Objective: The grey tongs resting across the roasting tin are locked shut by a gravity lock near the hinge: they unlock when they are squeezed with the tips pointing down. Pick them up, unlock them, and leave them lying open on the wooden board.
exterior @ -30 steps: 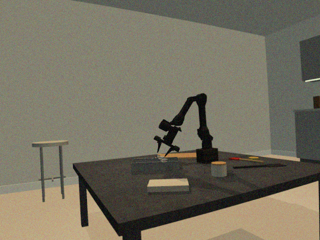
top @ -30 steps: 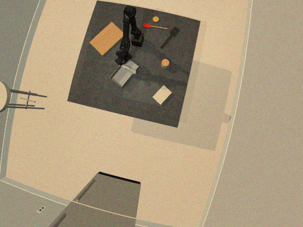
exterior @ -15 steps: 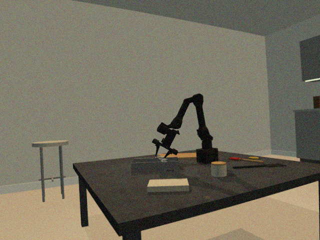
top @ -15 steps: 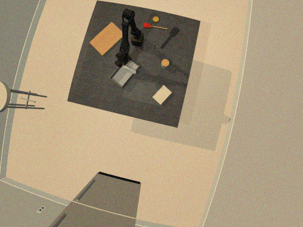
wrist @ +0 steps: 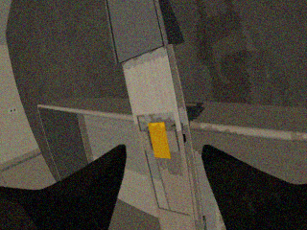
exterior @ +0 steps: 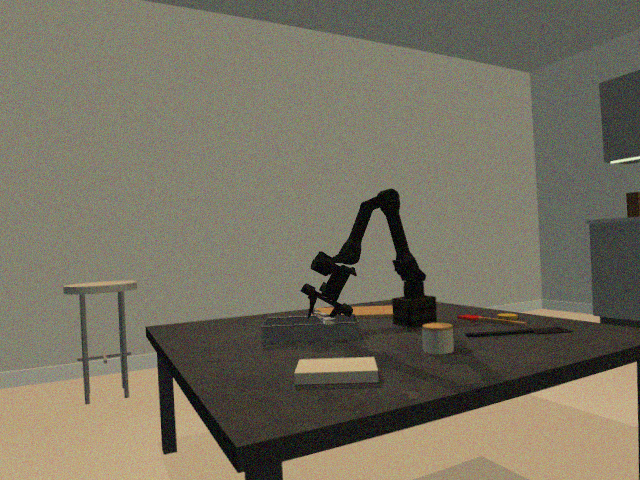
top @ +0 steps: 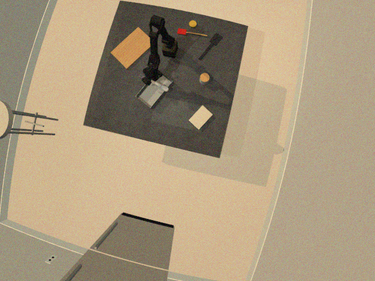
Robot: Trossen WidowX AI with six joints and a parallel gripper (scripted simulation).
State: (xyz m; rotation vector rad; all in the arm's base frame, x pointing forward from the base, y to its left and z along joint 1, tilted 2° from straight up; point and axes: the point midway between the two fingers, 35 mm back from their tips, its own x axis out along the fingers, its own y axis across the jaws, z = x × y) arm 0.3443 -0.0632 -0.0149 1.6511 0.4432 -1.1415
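Now: gripper tip 4 cm short of the roasting tin, 5 cm to the right of it and 1 cm above it. From my gripper tip the other things lie so: wood-lidded pot: 17 cm behind, 44 cm to the left; then wooden board: 30 cm behind, 29 cm to the right, 3 cm below; then pale block: 16 cm ahead, 50 cm to the left, 2 cm below.
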